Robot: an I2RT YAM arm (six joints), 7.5 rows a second.
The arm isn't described. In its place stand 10 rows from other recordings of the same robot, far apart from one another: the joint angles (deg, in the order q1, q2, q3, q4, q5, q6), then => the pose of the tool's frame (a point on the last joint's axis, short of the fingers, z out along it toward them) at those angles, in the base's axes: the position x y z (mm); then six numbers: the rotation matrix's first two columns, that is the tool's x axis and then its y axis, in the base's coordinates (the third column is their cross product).
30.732 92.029 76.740 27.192 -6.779 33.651 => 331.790 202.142 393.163 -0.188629 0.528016 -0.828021 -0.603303 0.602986 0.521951
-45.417 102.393 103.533 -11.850 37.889 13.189 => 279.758 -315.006 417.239 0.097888 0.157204 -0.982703 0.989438 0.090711 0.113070
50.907 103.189 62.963 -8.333 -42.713 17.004 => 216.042 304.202 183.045 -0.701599 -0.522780 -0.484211 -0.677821 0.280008 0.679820
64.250 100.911 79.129 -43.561 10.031 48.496 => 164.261 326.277 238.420 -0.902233 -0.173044 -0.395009 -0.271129 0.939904 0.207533
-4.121 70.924 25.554 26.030 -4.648 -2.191 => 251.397 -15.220 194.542 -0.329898 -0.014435 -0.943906 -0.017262 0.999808 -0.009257
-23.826 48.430 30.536 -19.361 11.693 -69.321 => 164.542 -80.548 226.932 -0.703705 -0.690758 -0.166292 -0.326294 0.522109 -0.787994
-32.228 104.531 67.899 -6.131 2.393 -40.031 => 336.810 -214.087 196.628 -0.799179 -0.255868 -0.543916 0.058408 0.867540 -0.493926
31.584 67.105 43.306 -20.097 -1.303 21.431 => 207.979 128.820 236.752 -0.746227 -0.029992 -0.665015 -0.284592 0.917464 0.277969
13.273 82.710 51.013 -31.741 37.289 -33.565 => 269.916 41.512 206.166 -0.770190 -0.633622 -0.073003 -0.413812 0.583512 -0.698765
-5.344 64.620 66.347 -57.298 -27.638 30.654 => 210.221 -3.078 332.328 -0.797556 0.528253 -0.291297 0.265048 0.740637 0.617420
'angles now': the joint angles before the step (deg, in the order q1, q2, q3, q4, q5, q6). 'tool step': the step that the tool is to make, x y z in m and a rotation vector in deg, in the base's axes. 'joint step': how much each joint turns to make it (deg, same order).
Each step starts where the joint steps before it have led.
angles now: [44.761, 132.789, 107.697, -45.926, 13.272, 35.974]
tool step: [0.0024, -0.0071, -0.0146, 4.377, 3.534, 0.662]
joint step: [-1.238, -0.215, -3.706, 3.994, -5.915, 0.053]
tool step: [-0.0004, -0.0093, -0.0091, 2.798, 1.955, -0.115]
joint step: [-1.047, -1.102, -4.082, 3.433, -3.496, 0.264]
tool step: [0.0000, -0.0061, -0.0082, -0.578, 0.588, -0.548]
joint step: [-0.548, 0.002, -1.837, 1.016, 0.031, -0.011]
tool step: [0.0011, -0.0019, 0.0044, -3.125, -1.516, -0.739]
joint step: [-0.006, -0.081, 1.006, -2.011, 3.397, -0.375]
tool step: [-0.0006, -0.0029, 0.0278, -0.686, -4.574, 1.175]
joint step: [0.007, -3.578, -0.044, -0.232, 2.959, -2.336]
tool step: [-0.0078, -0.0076, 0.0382, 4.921, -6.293, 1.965]
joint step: [-0.087, -7.387, -4.514, 5.467, -0.403, -2.113]
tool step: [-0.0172, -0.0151, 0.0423, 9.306, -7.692, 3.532]
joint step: [-0.273, -10.458, -8.508, 10.271, -3.708, -2.021]
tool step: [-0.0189, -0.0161, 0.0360, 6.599, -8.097, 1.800]
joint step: [-0.021, -9.051, -6.729, 8.268, -1.044, -1.558]
